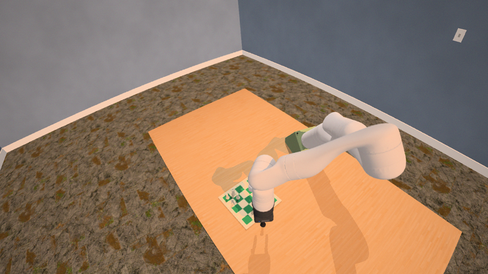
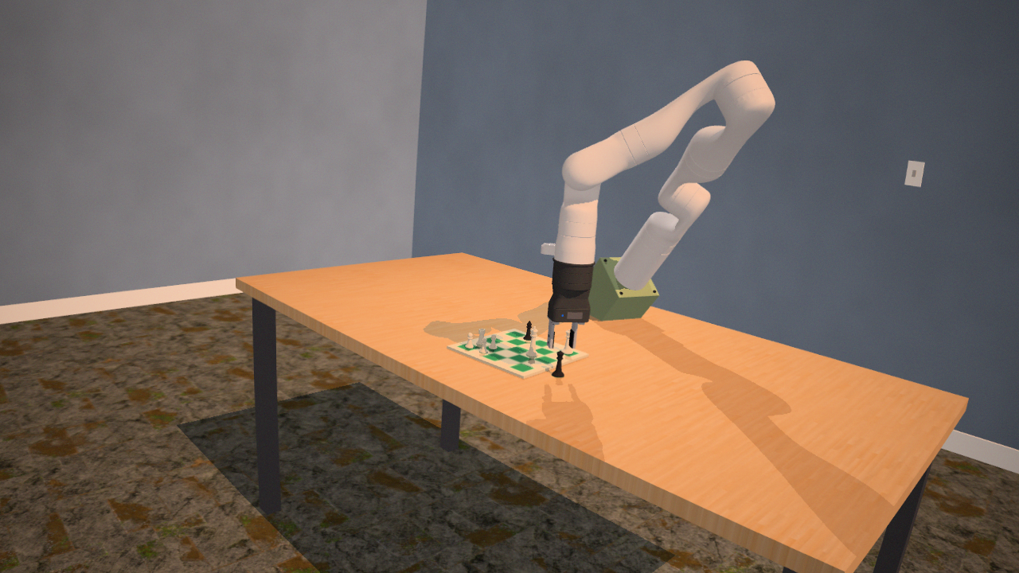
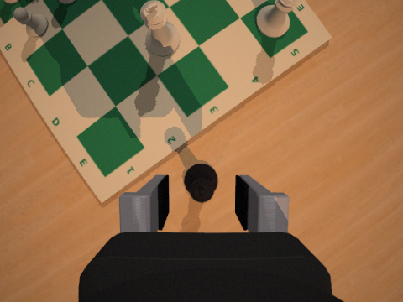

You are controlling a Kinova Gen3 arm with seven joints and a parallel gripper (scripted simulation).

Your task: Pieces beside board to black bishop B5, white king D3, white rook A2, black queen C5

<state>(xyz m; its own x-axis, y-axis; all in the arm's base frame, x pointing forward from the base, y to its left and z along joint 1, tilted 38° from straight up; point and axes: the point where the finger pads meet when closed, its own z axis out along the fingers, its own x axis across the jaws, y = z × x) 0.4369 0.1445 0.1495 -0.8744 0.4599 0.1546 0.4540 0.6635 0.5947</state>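
Right now my hand is 50 mm above the black queen. Round my hand: white king (110 mm to the right, 40 mm below, 20 mm behind); then chessboard (140 mm to the right, 70 mm below, 20 mm behind); then black bishop (190 mm to the right, 90 mm behind, 50 mm below).
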